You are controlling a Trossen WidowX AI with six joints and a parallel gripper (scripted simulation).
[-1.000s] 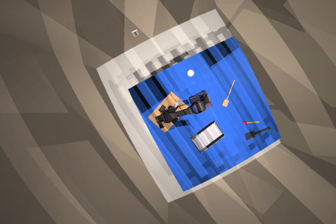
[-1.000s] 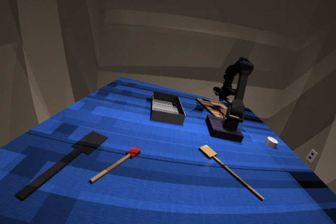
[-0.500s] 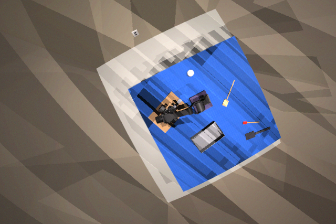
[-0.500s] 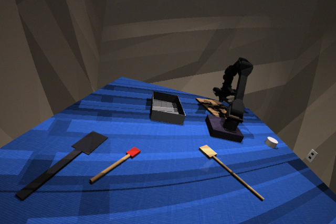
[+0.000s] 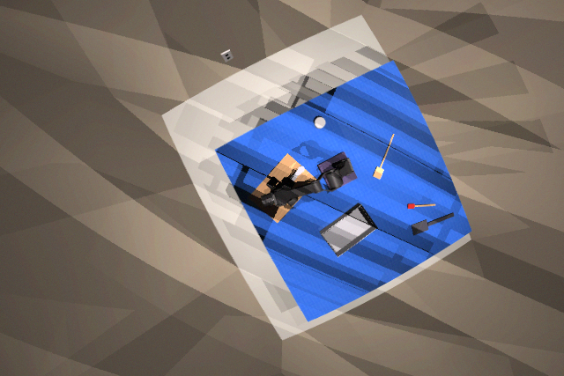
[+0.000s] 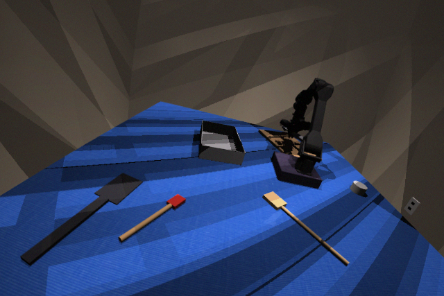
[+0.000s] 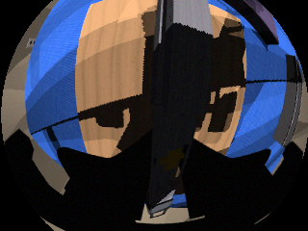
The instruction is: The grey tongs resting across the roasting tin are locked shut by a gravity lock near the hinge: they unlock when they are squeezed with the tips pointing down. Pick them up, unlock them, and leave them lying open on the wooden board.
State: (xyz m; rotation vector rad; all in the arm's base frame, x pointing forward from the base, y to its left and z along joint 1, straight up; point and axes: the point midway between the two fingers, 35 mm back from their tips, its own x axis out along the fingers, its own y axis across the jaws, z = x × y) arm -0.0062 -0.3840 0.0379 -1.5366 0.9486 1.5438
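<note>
My gripper tip is now 40 mm below the yellow lock piece. Round my gripper tip: roasting tin (390 mm ahead, 280 mm to the left, 20 mm below); then white cylinder (360 mm to the left, 290 mm behind, 30 mm below); then board (40 mm below).
</note>
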